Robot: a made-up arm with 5 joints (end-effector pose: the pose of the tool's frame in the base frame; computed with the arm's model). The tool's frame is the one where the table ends. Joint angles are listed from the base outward.
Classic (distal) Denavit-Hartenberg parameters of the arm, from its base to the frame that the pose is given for. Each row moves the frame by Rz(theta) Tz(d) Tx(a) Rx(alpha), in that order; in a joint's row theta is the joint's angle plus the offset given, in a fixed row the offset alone. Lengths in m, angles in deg.
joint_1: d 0.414; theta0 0; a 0; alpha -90
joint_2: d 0; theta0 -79.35; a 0.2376; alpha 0
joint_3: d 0; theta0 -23.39; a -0.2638; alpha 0
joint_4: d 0; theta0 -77.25; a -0.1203; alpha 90
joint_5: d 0.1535; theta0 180; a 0; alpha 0
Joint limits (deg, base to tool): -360..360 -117.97..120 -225..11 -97..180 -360..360
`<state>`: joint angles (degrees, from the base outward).
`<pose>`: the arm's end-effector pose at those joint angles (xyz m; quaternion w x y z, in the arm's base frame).
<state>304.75 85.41 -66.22 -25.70 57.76</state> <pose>0.1958 -0.2823 -0.0121 0.0012 -0.5510 0.8326 -0.0567</pose>
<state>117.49 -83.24 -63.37 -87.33 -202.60</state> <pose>0.1517 -0.2915 0.7251 0.6028 0.4262 -0.1548 0.6565</pose>
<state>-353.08 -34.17 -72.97 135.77 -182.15</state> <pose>0.1647 0.0200 0.5709 0.2471 0.0766 -0.9659 0.0103</pose>
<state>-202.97 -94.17 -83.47 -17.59 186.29</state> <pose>0.4051 -0.1717 0.8168 0.1438 0.1281 -0.0334 0.9807</pose>
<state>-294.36 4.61 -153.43 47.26 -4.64</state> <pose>0.1123 0.2480 1.0421 0.3932 -0.5171 -0.3640 -0.6675</pose>
